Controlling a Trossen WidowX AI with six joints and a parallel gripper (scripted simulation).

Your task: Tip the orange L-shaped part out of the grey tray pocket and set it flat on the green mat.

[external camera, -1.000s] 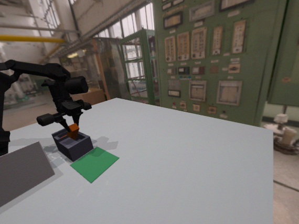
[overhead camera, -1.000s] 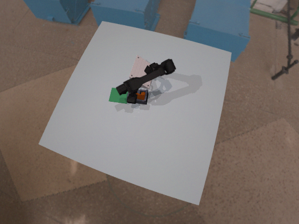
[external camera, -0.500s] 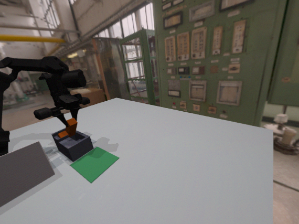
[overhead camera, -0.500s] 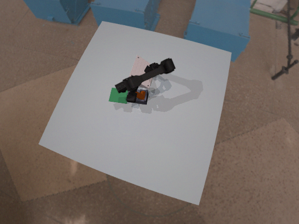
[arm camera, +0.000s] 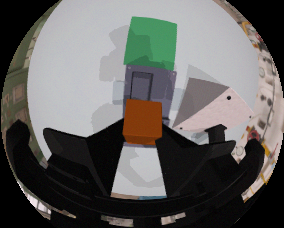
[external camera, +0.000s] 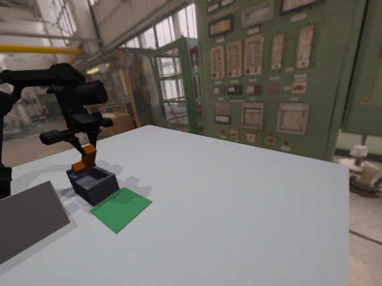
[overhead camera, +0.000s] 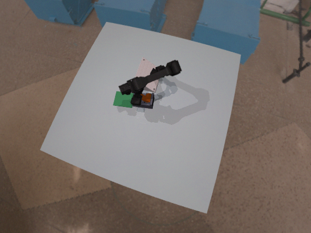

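The green mat lies 20 mm ahead of my gripper tip, 140 mm to the right of it and 160 mm below it. Also, from my gripper tip: orange L-shaped part (20 mm behind, 30 mm to the left, 30 mm below).
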